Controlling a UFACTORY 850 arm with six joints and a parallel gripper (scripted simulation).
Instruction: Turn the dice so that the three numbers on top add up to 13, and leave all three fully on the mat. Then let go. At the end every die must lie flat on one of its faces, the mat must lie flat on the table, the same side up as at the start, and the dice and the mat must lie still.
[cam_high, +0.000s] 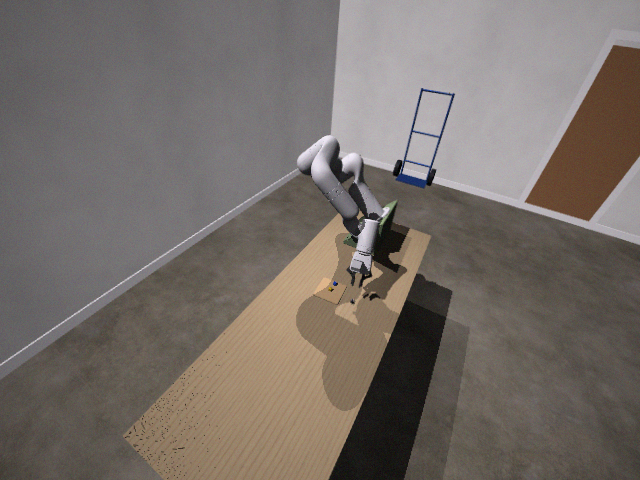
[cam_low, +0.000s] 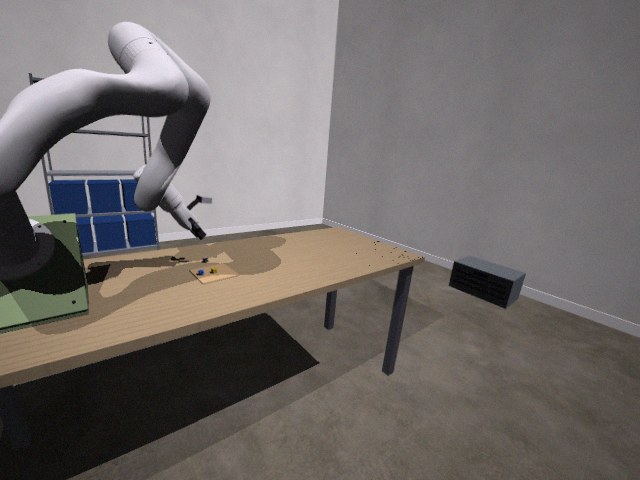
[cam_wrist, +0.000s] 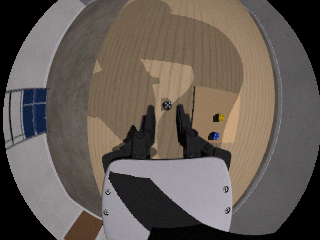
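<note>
Right now the black die is 12 cm below my hand and 2 cm ahead of it. Round my hand: blue die: 13 cm to the right, 12 cm below, 3 cm behind; tan mat: 13 cm to the right, 13 cm below, 2 cm ahead; yellow die: 13 cm to the right, 12 cm below, 2 cm ahead.
</note>
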